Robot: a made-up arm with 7 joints. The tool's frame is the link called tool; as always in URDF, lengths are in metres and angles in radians. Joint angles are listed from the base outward.
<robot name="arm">
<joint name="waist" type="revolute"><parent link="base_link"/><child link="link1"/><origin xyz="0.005 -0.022 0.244"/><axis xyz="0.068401 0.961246 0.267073"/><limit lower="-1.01" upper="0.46"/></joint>
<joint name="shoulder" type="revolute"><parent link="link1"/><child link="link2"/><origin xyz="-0.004 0.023 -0.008"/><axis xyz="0.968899 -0.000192 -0.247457"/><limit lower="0" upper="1.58"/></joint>
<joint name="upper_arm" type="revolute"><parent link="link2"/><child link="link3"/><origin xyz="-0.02 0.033 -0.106"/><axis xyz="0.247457 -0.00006 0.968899"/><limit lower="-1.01" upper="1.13"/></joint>
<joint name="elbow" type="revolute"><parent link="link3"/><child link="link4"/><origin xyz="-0.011 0.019 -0.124"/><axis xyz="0.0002 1 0.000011"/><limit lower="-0.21" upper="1.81"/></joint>
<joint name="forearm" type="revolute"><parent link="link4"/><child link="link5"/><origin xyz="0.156 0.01 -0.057"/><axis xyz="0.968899 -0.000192 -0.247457"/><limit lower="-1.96" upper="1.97"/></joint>
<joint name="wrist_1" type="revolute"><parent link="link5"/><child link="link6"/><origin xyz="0.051 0.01 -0.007"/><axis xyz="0.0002 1 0.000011"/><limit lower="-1.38" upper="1.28"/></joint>
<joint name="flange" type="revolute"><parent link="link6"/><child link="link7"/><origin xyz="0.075 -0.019 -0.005"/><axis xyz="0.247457 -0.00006 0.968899"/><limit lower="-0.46" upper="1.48"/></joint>
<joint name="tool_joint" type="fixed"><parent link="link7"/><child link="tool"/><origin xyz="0.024 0.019 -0.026" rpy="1.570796 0 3.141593"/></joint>
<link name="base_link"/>
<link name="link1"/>
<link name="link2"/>
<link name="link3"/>
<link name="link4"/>
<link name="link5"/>
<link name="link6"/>
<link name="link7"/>
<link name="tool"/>
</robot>
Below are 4 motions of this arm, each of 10 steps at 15 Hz.
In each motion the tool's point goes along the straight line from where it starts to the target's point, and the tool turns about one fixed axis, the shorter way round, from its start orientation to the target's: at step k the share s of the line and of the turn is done. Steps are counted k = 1, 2, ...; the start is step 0. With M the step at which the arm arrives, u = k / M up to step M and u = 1 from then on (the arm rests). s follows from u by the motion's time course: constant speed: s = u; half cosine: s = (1 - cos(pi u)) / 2; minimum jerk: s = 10 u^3 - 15 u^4 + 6 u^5.
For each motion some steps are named. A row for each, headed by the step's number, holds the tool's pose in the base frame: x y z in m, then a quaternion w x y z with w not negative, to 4 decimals.
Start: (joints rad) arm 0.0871 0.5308 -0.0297 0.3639 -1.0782 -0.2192 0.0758
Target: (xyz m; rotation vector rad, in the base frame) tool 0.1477 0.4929 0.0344 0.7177 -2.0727 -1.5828
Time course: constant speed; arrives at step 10
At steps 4, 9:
4: 0.1832 0.3517 -0.0590 0.2300 0.1810 -0.7792 -0.5542
9: 0.1536 0.4694 0.0188 0.2190 0.2461 -0.7537 -0.5687

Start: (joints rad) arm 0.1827 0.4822 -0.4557 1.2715 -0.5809 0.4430 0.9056
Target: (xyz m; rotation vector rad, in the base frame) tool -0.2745 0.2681 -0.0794 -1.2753 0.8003 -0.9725
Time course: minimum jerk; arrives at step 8
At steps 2, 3, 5, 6, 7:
2: -0.1516 0.2780 -0.1750 0.6945 -0.3244 0.0694 -0.6385
3: -0.1751 0.2761 -0.1567 0.6908 -0.3747 0.1256 -0.6054
5: -0.2368 0.2711 -0.1088 0.6592 -0.4938 0.2675 -0.5001
6: -0.2603 0.2692 -0.0904 0.6389 -0.5335 0.3188 -0.4534
7: -0.2723 0.2683 -0.0811 0.6269 -0.5523 0.3441 -0.4284

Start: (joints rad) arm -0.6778 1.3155 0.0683 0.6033 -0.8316 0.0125 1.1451
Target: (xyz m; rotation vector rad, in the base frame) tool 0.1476 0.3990 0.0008 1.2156 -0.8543 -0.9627
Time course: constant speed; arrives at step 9
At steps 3, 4, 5, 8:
3: 0.2559 0.3887 0.2142 0.4325 0.6278 -0.3578 -0.5392
4: 0.2378 0.3904 0.1787 0.4682 0.6144 -0.3621 -0.5217
5: 0.2198 0.3921 0.1431 0.5031 0.5999 -0.3657 -0.5033
8: 0.1656 0.3973 0.0364 0.6022 0.5501 -0.3725 -0.4427

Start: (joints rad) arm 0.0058 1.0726 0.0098 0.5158 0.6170 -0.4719 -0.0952
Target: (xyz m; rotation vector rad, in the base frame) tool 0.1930 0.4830 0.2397 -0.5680 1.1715 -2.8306
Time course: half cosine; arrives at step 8
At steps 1, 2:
1: 0.2655 0.3444 0.0346 0.1271 0.3074 0.0007 0.9431
2: 0.2574 0.3600 0.0578 0.1120 0.2957 -0.0430 0.9477

